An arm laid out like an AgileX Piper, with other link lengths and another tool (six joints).
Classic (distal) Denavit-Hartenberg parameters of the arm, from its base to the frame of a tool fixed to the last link. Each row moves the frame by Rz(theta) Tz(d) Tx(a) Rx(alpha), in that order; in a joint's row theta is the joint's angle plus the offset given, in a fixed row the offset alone. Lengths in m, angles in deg.
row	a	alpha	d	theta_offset
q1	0	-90	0.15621	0
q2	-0.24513	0	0	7.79
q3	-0.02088	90	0	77.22
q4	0	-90	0.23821	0
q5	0	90	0	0
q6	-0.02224	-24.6	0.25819	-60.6
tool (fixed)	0	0	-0.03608	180
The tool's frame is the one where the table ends.
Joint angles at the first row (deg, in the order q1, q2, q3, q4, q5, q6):
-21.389, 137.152, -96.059, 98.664, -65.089, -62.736
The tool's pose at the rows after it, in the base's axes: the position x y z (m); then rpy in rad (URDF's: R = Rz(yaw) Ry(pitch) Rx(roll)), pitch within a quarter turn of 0, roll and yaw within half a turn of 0:
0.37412, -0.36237, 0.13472, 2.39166, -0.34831, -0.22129
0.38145, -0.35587, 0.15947, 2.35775, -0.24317, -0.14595
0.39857, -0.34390, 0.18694, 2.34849, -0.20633, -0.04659
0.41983, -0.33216, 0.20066, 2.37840, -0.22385, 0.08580
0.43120, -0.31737, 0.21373, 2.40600, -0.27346, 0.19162
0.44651, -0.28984, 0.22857, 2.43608, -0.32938, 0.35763
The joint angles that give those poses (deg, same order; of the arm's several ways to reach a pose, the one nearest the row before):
-20.859, 133.937, -95.702, 99.947, -65.516, -69.897
-19.930, 130.717, -95.577, 99.946, -66.143, -79.469
-18.553, 126.735, -95.372, 99.946, -63.951, -86.278
-18.383, 122.545, -93.052, 99.946, -56.473, -89.521
-18.383, 117.547, -89.000, 99.947, -49.454, -89.887
-18.383, 111.018, -83.381, 99.948, -39.010, -91.312

